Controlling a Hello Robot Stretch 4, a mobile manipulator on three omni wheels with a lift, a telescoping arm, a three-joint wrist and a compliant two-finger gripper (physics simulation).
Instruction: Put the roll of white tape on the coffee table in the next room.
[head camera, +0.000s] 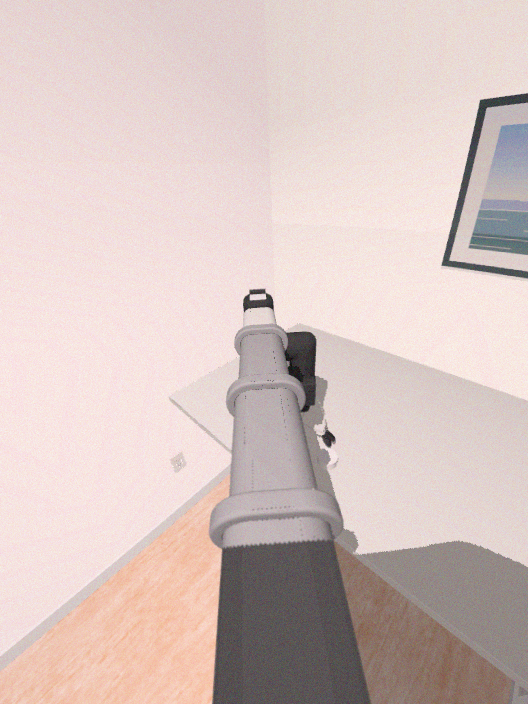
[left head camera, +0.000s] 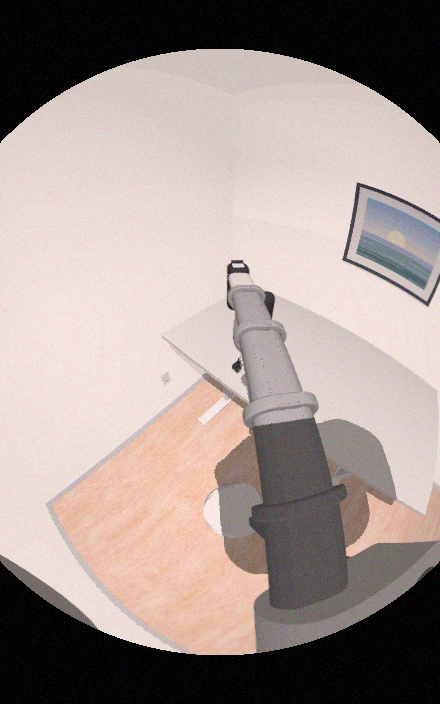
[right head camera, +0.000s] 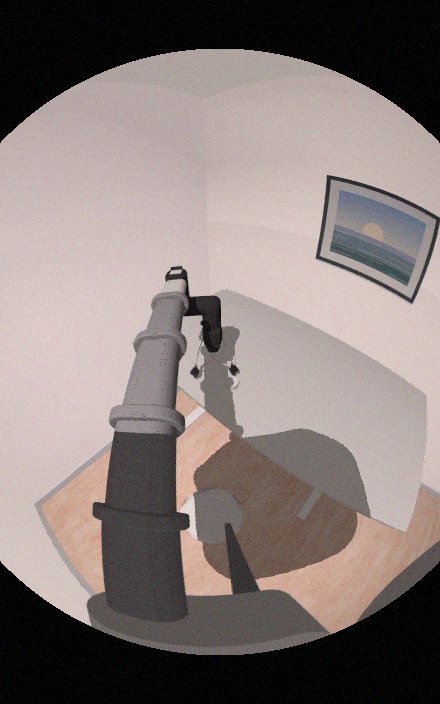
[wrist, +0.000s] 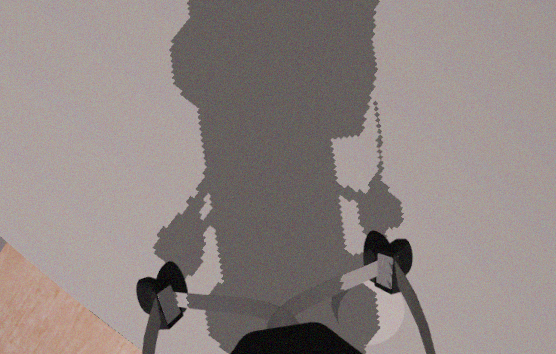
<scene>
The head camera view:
white desk: 424, 478
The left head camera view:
white desk: 371, 408
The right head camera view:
white desk: 337, 419
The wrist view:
my gripper: 274, 268
white desk: 256, 152
</scene>
